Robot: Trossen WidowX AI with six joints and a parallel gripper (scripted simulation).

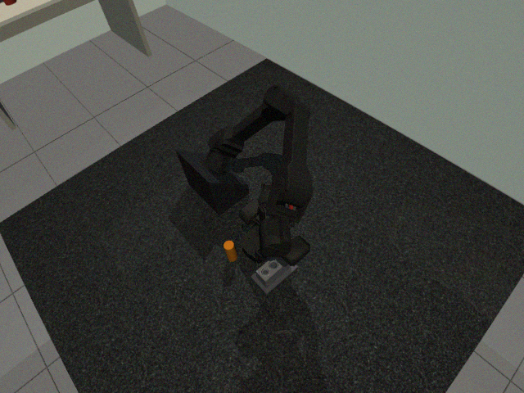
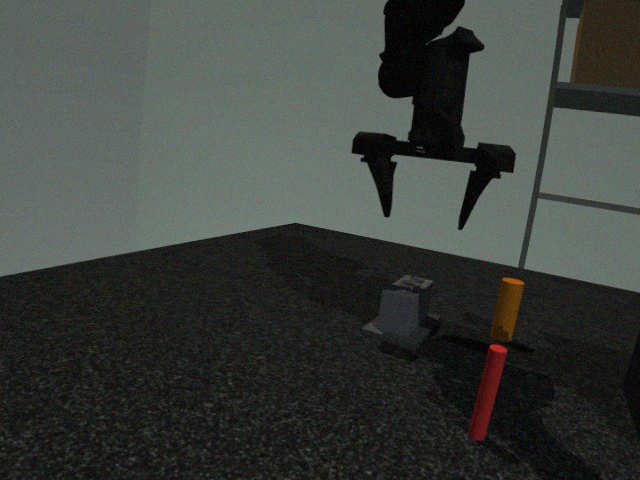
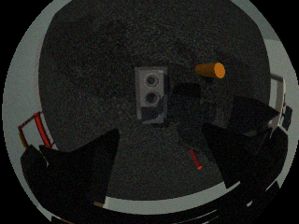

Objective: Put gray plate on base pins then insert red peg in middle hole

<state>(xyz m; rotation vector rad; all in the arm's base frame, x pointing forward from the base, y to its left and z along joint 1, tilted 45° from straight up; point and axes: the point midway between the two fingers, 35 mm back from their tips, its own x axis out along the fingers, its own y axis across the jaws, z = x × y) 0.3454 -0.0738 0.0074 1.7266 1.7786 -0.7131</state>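
Right now the red peg is 120 mm behind my gripper tip, 180 mm to the left of it and 100 mm below it. From my gripper tip the other things lie so: gray plate (10 mm ahead, 10 mm to the right, 100 mm below); then orange cylinder (110 mm behind, 70 mm to the right, 100 mm below); then gray base (10 mm ahead, 10 mm to the right, 130 mm below).
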